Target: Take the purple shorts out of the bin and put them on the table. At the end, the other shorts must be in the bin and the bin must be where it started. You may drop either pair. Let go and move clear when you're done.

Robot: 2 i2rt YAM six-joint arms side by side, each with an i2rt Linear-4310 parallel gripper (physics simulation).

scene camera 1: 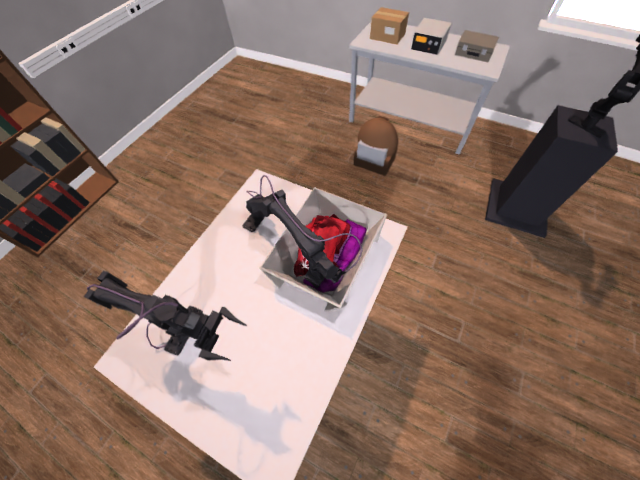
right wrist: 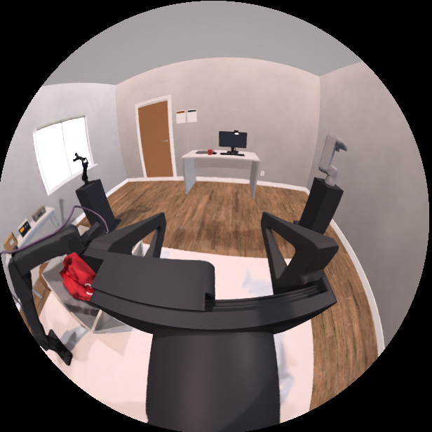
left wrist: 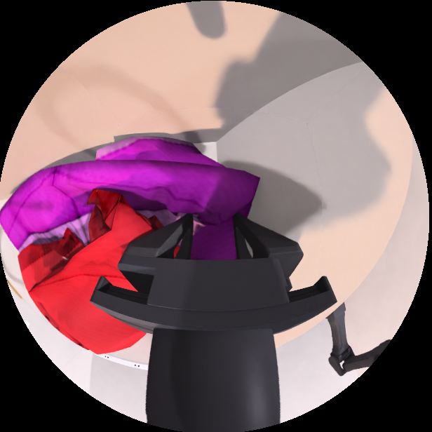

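Note:
The bin point(scene camera 1: 348, 206) point(left wrist: 270, 150) point(right wrist: 65, 300) stands on the white table point(scene camera 1: 294, 351) point(right wrist: 235, 280). The purple shorts point(scene camera 1: 353, 237) point(left wrist: 150, 180) lie in it along the right-hand wall in scene camera 1. The red shorts point(scene camera 1: 330, 229) point(left wrist: 75, 300) point(right wrist: 75, 277) lie beside and partly against them. My left gripper point(scene camera 1: 338, 276) point(left wrist: 213, 217) is inside the bin, its fingers partly apart at the purple shorts' end; purple cloth shows between and beyond them. Whether the tips touch it is unclear. My right gripper point(scene camera 1: 237, 342) point(right wrist: 213, 217) is wide open and empty above the table, away from the bin.
The left arm point(scene camera 1: 294, 222) reaches over the bin's left wall in scene camera 1. A brown pack point(scene camera 1: 378, 136) stands on the floor behind the table. A workbench point(scene camera 1: 429, 60), a black pedestal point(scene camera 1: 553, 170) and a bookshelf point(scene camera 1: 95, 188) stand farther off.

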